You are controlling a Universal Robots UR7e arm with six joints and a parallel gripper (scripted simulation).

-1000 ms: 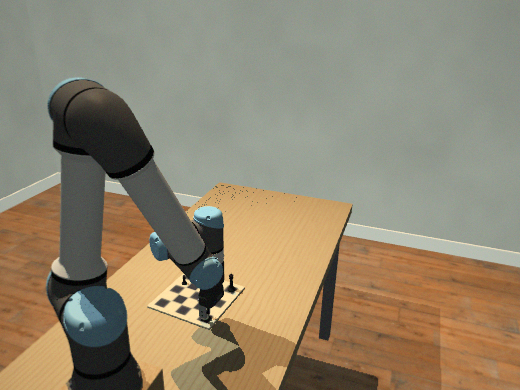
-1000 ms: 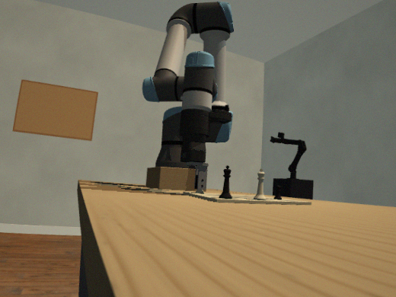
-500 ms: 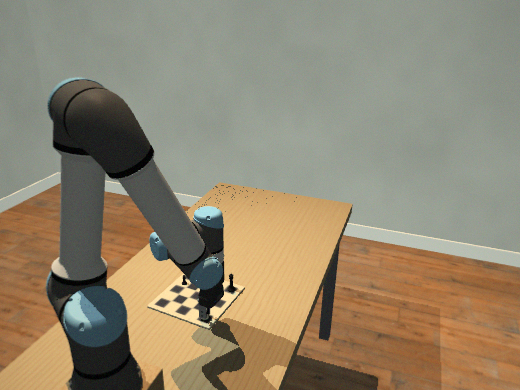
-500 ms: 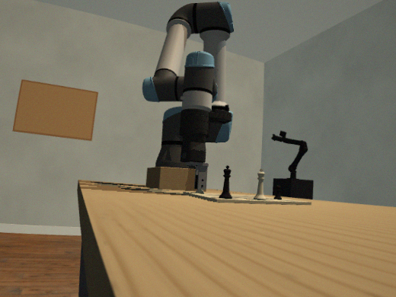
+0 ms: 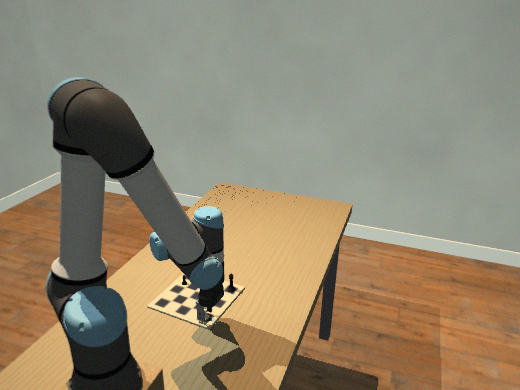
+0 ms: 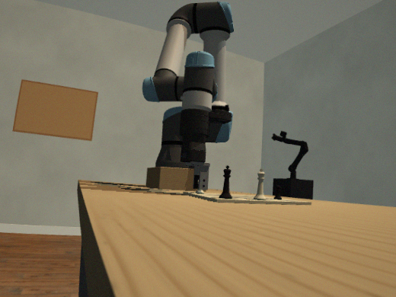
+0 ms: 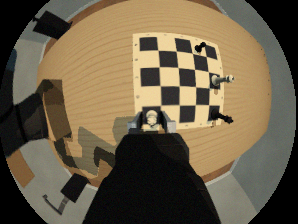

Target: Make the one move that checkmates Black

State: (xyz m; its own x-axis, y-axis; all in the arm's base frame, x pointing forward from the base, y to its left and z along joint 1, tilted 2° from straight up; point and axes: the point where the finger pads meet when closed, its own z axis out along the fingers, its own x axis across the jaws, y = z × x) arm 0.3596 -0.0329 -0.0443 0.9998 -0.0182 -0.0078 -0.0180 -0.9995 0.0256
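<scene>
The short white piece lies 10 mm below my hand. From my hand the other things lie so: chessboard 80 mm ahead, 70 mm to the left, 30 mm below; then tall white piece 150 mm ahead, 70 mm to the left; then tall black piece 150 mm ahead.
</scene>
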